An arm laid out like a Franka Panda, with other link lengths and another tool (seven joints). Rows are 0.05 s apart.
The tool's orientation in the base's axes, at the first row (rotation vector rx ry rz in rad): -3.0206 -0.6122 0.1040
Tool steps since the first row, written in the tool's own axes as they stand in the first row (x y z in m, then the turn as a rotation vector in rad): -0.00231 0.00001 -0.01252 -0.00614 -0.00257 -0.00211; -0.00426 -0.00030 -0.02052 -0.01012 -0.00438 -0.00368; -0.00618 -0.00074 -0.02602 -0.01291 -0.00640 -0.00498; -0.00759 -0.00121 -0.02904 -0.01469 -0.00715 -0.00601; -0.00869 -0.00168 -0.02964 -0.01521 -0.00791 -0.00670; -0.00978 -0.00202 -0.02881 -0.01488 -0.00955 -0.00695; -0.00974 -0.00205 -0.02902 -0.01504 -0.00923 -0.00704; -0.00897 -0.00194 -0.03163 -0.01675 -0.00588 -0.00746; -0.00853 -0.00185 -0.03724 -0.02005 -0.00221 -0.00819; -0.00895 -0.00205 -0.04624 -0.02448 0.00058 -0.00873; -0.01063 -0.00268 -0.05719 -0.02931 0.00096 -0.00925; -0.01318 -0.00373 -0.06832 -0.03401 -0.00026 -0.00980; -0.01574 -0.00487 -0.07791 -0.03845 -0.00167 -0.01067
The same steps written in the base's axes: -0.00115 -0.00145 0.01260 -0.00647 -0.00013 0.00262; -0.00244 -0.00227 0.02069 -0.01071 -0.00008 0.00452; -0.00395 -0.00286 0.02631 -0.01395 0.00063 0.00611; -0.00519 -0.00311 0.02942 -0.01580 0.00058 0.00729; -0.00634 -0.00313 0.03011 -0.01652 0.00104 0.00806; -0.00754 -0.00321 0.02937 -0.01683 0.00267 0.00840; -0.00749 -0.00317 0.02958 -0.01684 0.00231 0.00848; -0.00654 -0.00309 0.03213 -0.01709 -0.00146 0.00876; -0.00567 -0.00324 0.03769 -0.01865 -0.00615 0.00941; -0.00543 -0.00361 0.04669 -0.02160 -0.01047 0.00999; -0.00637 -0.00416 0.05773 -0.02585 -0.01273 0.01074; -0.00826 -0.00467 0.06903 -0.03060 -0.01347 0.01163; -0.01031 -0.00504 0.07880 -0.03515 -0.01394 0.01284
